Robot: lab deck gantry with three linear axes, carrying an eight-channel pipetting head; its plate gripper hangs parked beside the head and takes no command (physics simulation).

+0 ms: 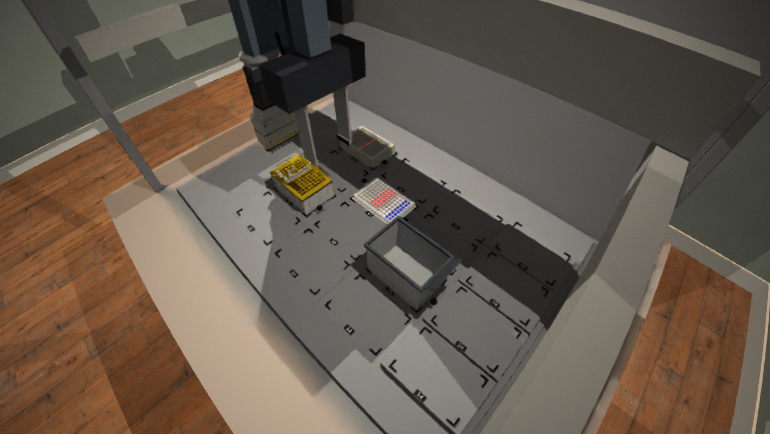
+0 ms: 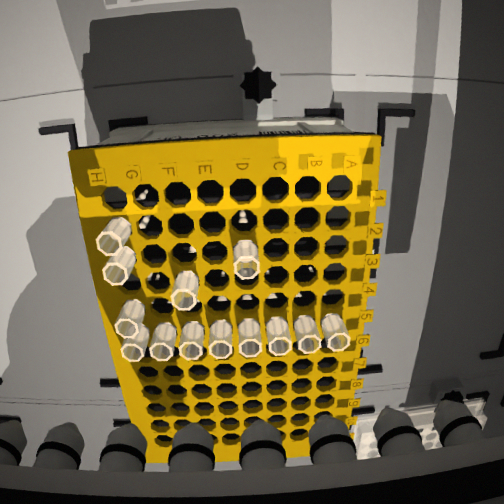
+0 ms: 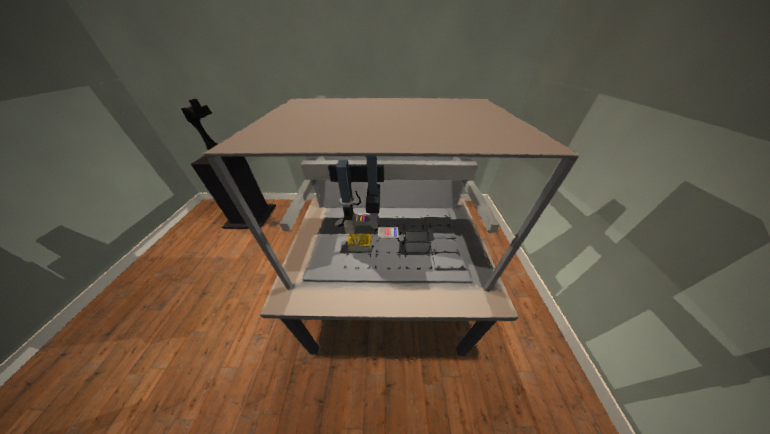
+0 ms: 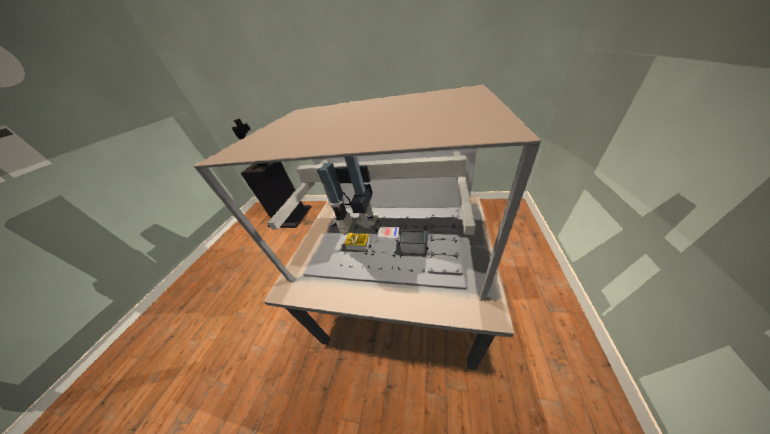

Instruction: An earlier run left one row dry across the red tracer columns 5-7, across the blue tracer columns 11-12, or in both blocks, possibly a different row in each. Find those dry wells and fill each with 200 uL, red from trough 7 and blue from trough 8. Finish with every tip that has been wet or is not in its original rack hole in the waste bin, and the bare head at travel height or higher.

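The pipetting head (image 1: 273, 125) (image 3: 348, 218) hangs above the back-left side of the yellow tip rack (image 1: 318, 201) (image 2: 220, 150). Its nozzles (image 2: 262, 442) are bare. A full row of tips stands at about column 6; several other tips stand nearer column 1, mostly at H. The parked plate gripper (image 1: 326, 151) is open, with nothing between its fingers. The white well plate (image 1: 369, 188) (image 3: 380, 231) (image 4: 381, 231) has red and blue blocks; single wells are too small to read. The trough block (image 1: 373, 158) is behind, partly hidden by a gripper finger. The grey waste bin (image 1: 396, 280) (image 4: 413, 248) stands right of the plate.
Two frame posts (image 3: 250, 221) (image 3: 531, 221) stand at the deck's front corners. A side rail (image 1: 609, 269) runs along the right, and a back panel (image 1: 485, 134) rises behind the deck. A dark stand (image 3: 239, 194) (image 4: 272, 186) is left of the table.
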